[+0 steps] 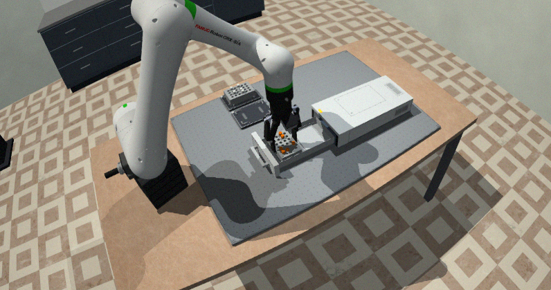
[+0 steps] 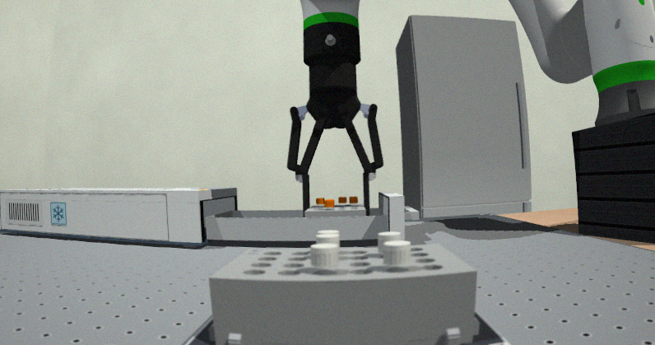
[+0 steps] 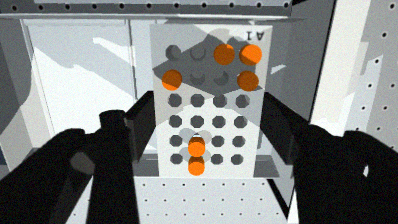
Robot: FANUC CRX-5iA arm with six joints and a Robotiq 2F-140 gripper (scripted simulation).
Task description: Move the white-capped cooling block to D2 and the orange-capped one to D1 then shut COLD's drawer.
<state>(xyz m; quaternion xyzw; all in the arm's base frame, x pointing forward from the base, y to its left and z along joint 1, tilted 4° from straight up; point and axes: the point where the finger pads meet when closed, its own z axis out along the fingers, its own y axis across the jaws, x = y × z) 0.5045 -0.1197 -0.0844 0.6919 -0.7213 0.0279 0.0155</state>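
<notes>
My gripper is now 40 mm short of the cooler drawer and 30 mm above it. The rest, counted from my hand: white-capped cooling block (410 mm to the left, 30 mm below); cooler COLD (220 mm ahead, 20 mm below, 10 mm to the right); orange-capped cooling block (30 mm below).
</notes>
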